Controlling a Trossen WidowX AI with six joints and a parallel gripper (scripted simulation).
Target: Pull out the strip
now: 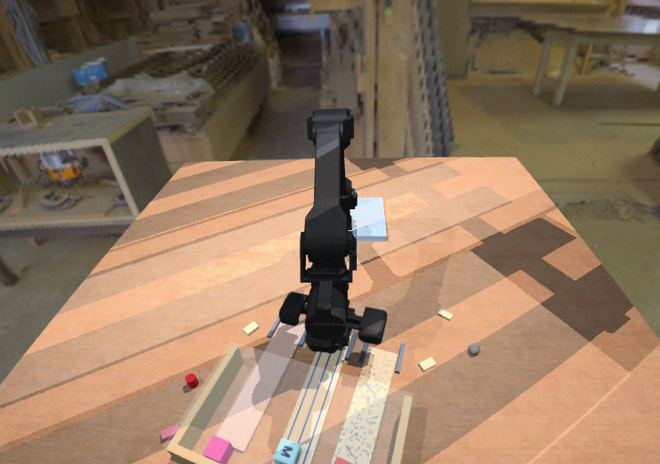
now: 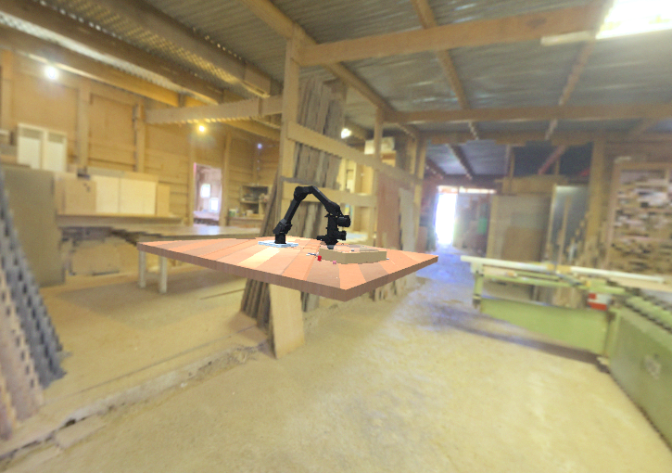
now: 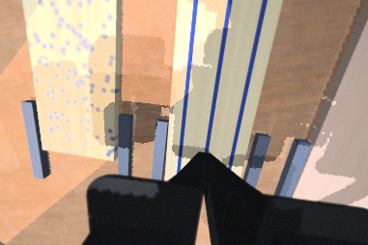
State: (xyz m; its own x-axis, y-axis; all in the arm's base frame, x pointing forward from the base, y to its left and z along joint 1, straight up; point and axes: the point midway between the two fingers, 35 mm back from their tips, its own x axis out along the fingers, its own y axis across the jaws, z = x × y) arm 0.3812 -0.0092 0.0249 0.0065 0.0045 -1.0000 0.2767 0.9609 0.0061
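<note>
My gripper tip is 100 mm short of the striped strip and 30 mm to the left of it. Round my gripper tip: cube (210 mm ahead, 70 mm to the right, 20 mm above).
</note>
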